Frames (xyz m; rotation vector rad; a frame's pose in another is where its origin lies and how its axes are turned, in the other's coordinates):
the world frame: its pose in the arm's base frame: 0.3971 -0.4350 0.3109 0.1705 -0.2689 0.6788
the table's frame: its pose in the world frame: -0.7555 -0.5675 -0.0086 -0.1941 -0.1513 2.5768
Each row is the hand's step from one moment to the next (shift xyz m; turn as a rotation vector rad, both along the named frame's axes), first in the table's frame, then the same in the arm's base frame.
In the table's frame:
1: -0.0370 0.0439 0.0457 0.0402 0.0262 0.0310
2: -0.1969 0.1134 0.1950 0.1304 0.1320 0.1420
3: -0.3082 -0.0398 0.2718 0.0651 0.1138 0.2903
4: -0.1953 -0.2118 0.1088 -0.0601 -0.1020 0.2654
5: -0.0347 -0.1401 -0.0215 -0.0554 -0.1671 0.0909
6: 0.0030 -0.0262 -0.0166 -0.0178 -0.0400 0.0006
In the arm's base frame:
1: 0.0308 -0.0557 0.0366 -0.0415 -0.0389 0.0053
2: 0.1547 -0.1671 0.1944 -0.1372 -0.1854 0.0372
3: 0.2112 -0.0490 0.3513 -0.1186 -0.2223 0.1949
4: 0.1166 0.1650 0.2324 -0.0331 -0.0060 0.2887
5: 0.0129 0.1393 0.0414 -0.0027 0.1216 0.1564
6: -0.0032 0.0303 -0.0064 0.0093 0.0377 0.0203

